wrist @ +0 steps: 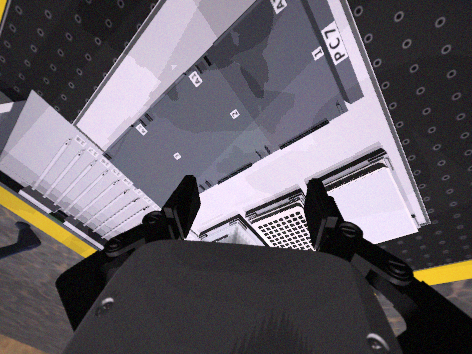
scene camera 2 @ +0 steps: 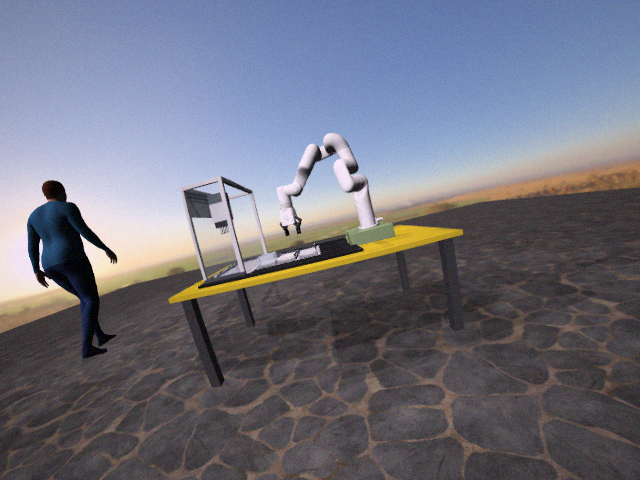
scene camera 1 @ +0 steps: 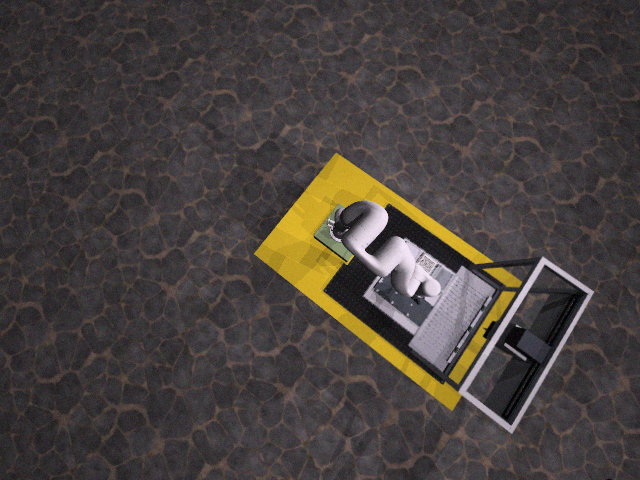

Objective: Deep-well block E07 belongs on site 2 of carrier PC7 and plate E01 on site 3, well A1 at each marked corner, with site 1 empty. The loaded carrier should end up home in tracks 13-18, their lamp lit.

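Seen in the pictures: gripper, fingertip midpoint: [wrist: 250, 191] [scene camera 2: 293, 234]; arm's base at its link origin: [scene camera 2: 368, 226] [scene camera 1: 340, 231].
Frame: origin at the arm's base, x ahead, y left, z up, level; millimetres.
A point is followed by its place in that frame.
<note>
Carrier PC7 [wrist: 210, 125] {y -147, x 471, z -51 mm} [scene camera 1: 416, 312] {y -173, x 582, z -51 mm} is a dark grey plate lying on a white tray, with bare sites numbered 1, 2 and 3 and A1 marks along one edge. Beside it in the wrist view stand a white block or plate [wrist: 375, 205] {y 70, x 379, z -36 mm}, a plate with dark round wells [wrist: 282, 231] {y 42, x 504, z -36 mm} and a clear plate [wrist: 235, 235] {y -3, x 562, z -25 mm}, partly hidden by my gripper. No E07 or E01 label is readable. The slotted track deck [wrist: 95, 175] {y -227, x 695, z -62 mm} [scene camera 1: 454, 315] {y -79, x 772, z -62 mm} adjoins the tray; I cannot make out a lit lamp. My gripper [wrist: 250, 191] {y -92, x 442, z 54 mm} [scene camera 2: 292, 233] {y -92, x 442, z 54 mm} is open and empty, well above the tray.
A tall frame [scene camera 1: 485, 412] {y -382, x 754, z 418 mm} [scene camera 2: 232, 227] {y 207, x 718, z 169 mm} with a hanging pipetting head [scene camera 1: 535, 346] {y -95, x 832, z 398 mm} [scene camera 2: 220, 209] stands at the deck's far end. A black perforated mat [wrist: 420, 75] {y -35, x 277, z -62 mm} lies under the tray on the yellow table [scene camera 1: 305, 206] {y 41, x -265, z -75 mm}. A person [scene camera 2: 62, 232] stands beyond the frame.
</note>
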